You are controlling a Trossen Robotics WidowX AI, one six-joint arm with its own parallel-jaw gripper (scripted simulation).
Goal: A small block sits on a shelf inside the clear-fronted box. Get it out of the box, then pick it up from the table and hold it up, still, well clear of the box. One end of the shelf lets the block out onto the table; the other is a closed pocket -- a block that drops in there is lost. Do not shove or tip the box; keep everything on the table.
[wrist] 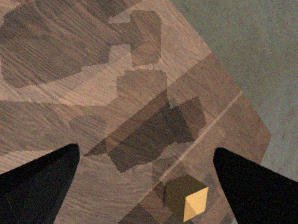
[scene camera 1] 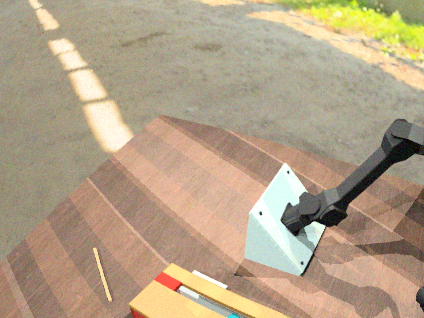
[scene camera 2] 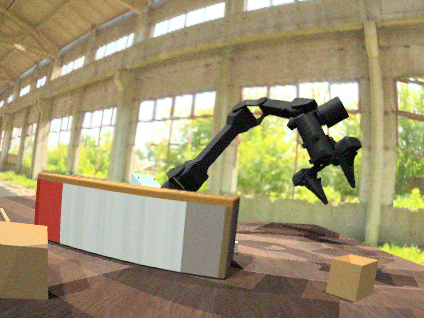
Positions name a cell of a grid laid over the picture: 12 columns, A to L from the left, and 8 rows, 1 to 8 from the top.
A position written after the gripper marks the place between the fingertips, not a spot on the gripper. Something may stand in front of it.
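Observation:
Tan cube (scene camera 2: J7). Box (scene camera 2: F6); out of frame in the wrist view. Gripper (scene camera 2: J5), visible in the wrist view as well (wrist: F6).

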